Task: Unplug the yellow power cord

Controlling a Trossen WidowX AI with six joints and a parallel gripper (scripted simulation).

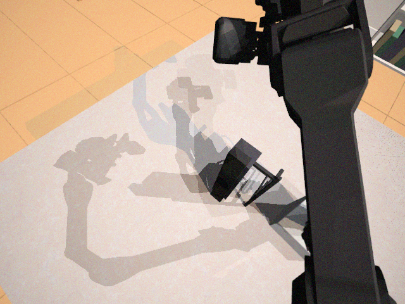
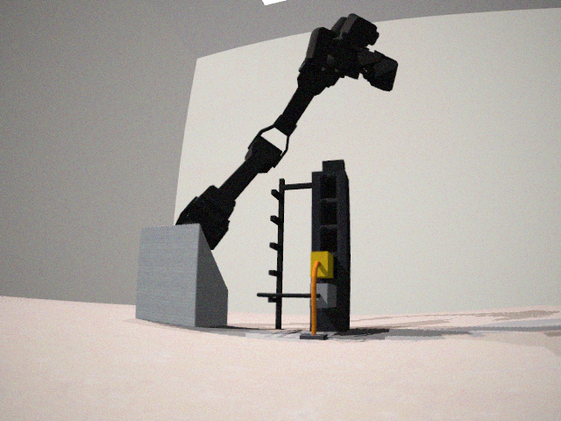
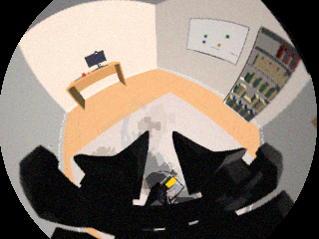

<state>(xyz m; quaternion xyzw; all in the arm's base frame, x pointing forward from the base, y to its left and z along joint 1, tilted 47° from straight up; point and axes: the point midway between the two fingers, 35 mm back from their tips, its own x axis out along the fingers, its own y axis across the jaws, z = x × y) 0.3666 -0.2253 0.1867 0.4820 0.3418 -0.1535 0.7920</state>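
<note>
My gripper tip is 13 cm past the yellow plug, 5 cm to the right of it and 29 cm above it. Also, from my gripper tip: thin black ladder-like frame (22 cm behind, 10 cm to the left, 27 cm below).
</note>
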